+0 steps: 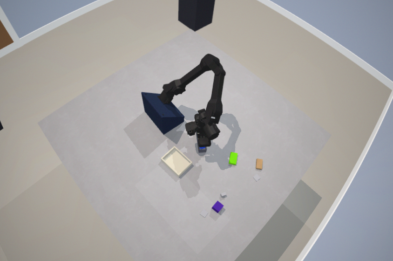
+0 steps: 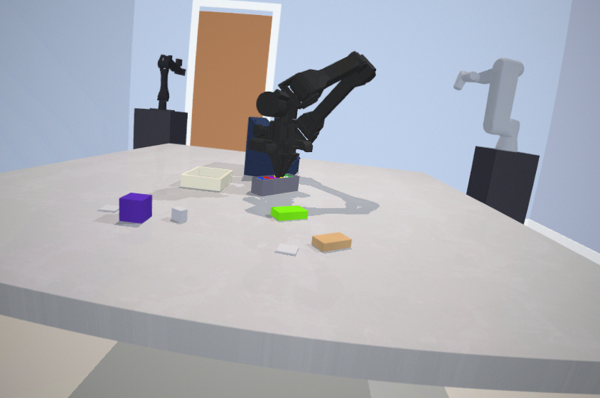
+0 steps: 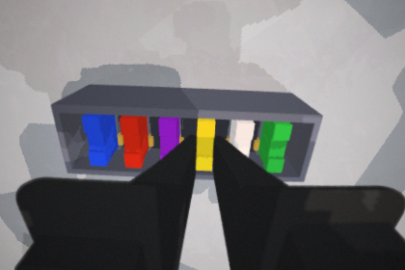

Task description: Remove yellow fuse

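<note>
The yellow fuse lies 1 cm below my gripper tip. Round my gripper tip: small grey cube 30 cm ahead, 13 cm to the right, 2 cm below; then cream tray 1 cm ahead, 19 cm to the right, 3 cm below; then tan block 32 cm ahead, 14 cm to the left, 3 cm below.
</note>
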